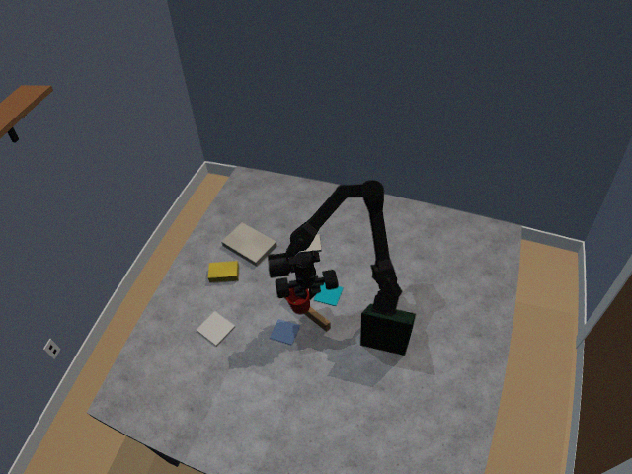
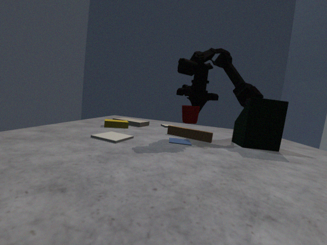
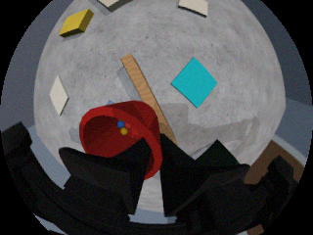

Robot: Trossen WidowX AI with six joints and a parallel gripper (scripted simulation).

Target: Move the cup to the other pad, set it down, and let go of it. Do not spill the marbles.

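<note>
The cyan pad is 20 mm behind my gripper tip, 110 mm to the right of it and 110 mm below it. Round my gripper tip: yellow block (370 mm ahead, 50 mm to the right, 90 mm below); then wooden bar (20 mm ahead, 10 mm to the right, 100 mm below); then cup (30 mm ahead, 20 mm to the left).
</note>
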